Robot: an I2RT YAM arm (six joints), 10 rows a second.
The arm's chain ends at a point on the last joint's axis. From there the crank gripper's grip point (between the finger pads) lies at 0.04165 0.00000 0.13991 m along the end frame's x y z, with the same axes.
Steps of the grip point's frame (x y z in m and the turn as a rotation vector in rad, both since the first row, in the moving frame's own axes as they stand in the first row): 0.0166 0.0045 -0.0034 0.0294 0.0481 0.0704; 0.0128 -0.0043 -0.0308 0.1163 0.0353 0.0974; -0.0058 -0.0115 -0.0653 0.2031 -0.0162 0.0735; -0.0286 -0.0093 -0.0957 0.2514 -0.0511 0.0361; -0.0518 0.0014 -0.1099 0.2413 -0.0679 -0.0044; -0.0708 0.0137 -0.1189 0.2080 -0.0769 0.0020; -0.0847 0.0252 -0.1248 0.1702 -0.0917 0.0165; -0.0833 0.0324 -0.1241 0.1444 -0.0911 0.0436
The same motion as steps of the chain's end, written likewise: 0.0099 0.0054 -0.0012 0.0294 0.0481 0.0704; 0.0073 0.0075 -0.0285 0.1163 0.0353 0.0974; -0.0045 0.0138 -0.0634 0.2031 -0.0162 0.0735; -0.0221 0.0244 -0.0934 0.2514 -0.0511 0.0361; -0.0422 0.0353 -0.1083 0.2413 -0.0679 -0.0044; -0.0600 0.0428 -0.1187 0.2080 -0.0769 0.0020; -0.0720 0.0486 -0.1260 0.1702 -0.0917 0.0165; -0.0708 0.0512 -0.1260 0.1444 -0.0911 0.0436
